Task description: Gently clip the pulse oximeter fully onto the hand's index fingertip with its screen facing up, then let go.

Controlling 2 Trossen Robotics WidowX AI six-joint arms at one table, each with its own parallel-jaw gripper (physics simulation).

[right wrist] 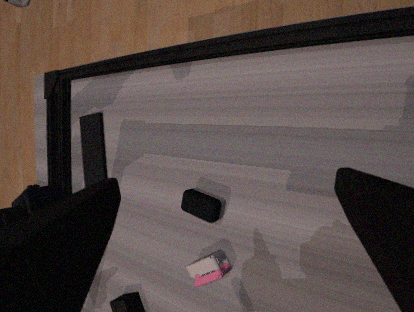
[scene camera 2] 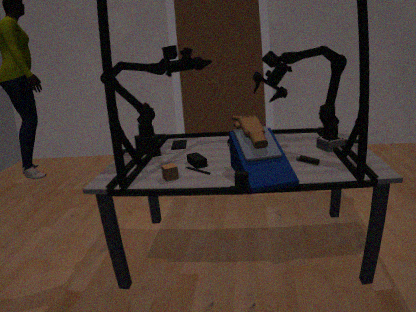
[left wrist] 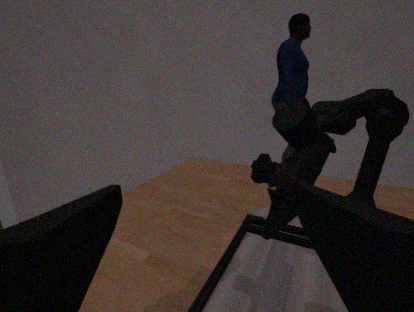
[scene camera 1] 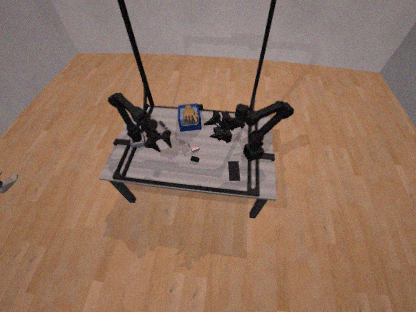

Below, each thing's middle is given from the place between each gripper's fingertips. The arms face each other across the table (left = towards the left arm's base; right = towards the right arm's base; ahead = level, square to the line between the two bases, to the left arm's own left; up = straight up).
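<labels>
Relative to my right hand, the pulse oximeter (right wrist: 214, 266) is 18 cm behind, 14 cm to the left and 21 cm below; the grey pad on blue stand (scene camera 2: 268, 168) is 50 cm behind, 3 cm to the left and 18 cm below.
My left gripper is seen 16 cm past the pulse oximeter, 12 cm to the left of it and 40 cm above it. Relative to my left hand, the grey pad on blue stand is 48 cm behind, 22 cm to the right and 38 cm below.
</labels>
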